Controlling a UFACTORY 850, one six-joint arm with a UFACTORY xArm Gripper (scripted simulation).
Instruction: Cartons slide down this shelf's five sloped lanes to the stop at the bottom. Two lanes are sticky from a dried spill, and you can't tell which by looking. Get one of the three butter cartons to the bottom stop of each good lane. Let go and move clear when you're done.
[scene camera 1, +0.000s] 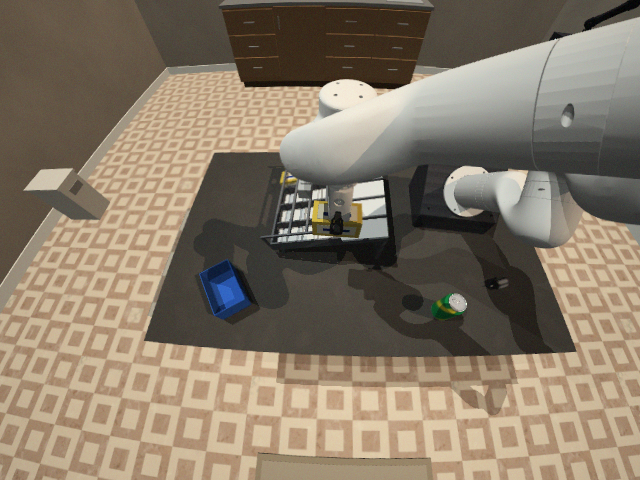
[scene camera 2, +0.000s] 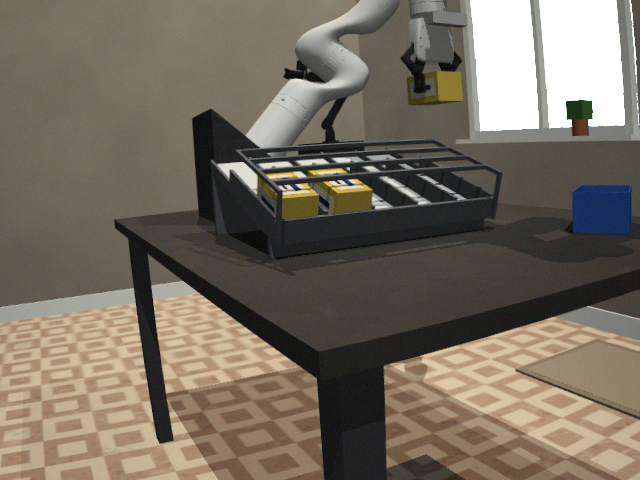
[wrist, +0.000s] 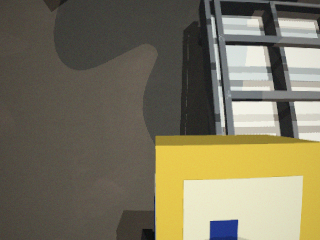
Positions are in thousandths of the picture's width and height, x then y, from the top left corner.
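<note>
Here I see a butter carton (scene camera 2: 468, 418), a butter carton (scene camera 2: 534, 409) and also a butter carton (scene camera 2: 690, 180). My gripper (scene camera 2: 679, 195) is in sight too. And scene camera 1 shows my gripper (scene camera 1: 526, 461) as well.
</note>
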